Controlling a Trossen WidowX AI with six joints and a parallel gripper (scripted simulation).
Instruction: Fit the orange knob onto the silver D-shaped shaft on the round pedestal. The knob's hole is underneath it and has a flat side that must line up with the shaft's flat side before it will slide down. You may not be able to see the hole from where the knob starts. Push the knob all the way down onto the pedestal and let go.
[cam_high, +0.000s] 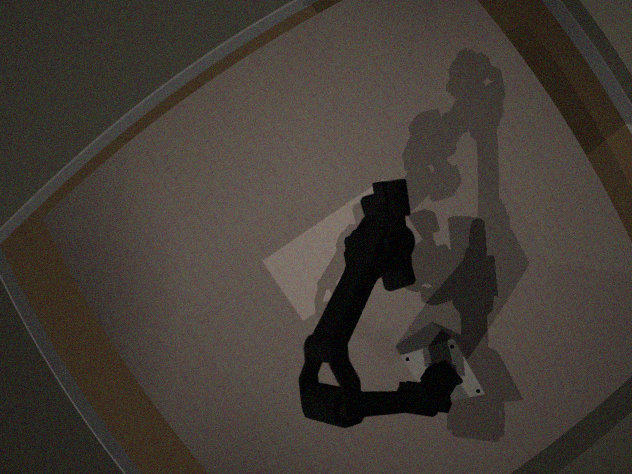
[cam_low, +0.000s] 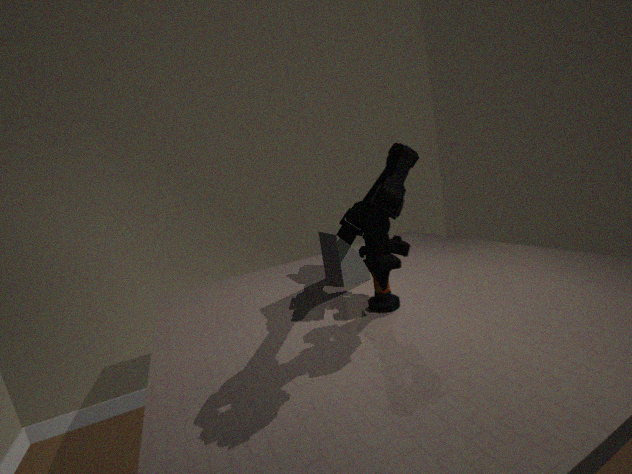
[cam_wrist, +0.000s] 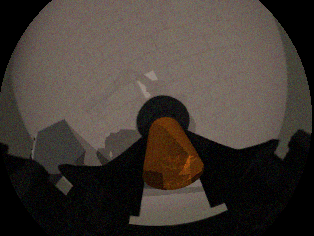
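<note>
Right now the black round pedestal is 2 cm below my gripper tip. Round my gripper tip: orange knob 3 cm above.
</note>
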